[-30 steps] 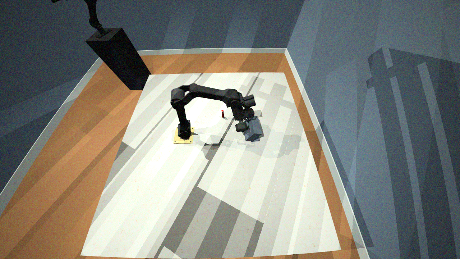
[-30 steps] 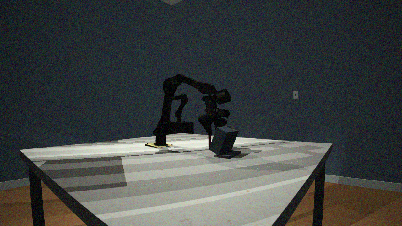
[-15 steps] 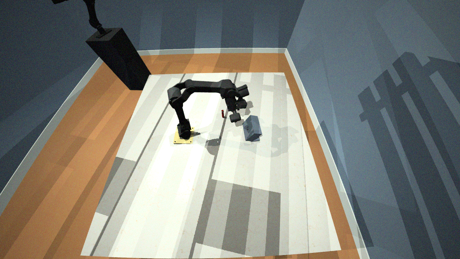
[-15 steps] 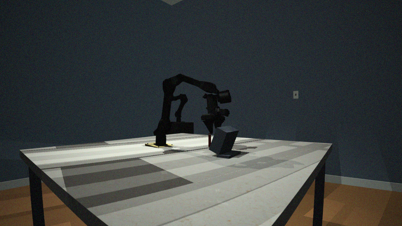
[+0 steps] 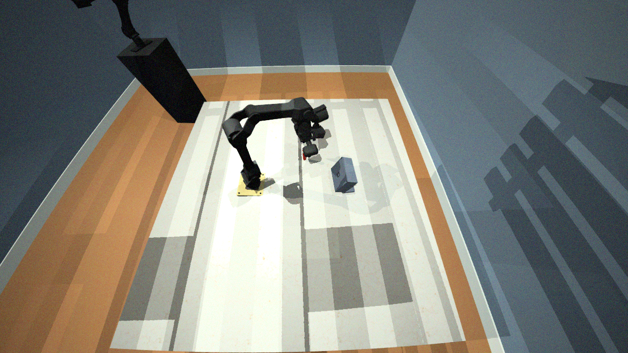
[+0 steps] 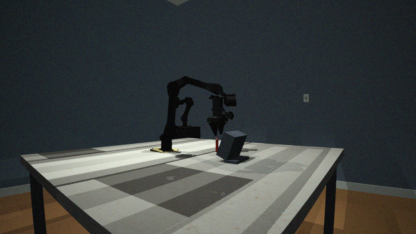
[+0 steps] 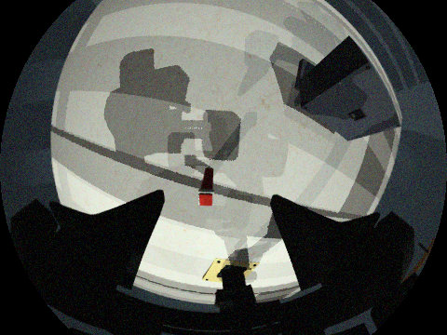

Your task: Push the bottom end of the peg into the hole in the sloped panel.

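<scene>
The red peg is 20 mm behind my gripper tip, 10 mm to the left of it and 40 mm below it. From my gripper tip the other things lie so: sloped panel (180 mm ahead, 120 mm to the right, 30 mm below).
</scene>
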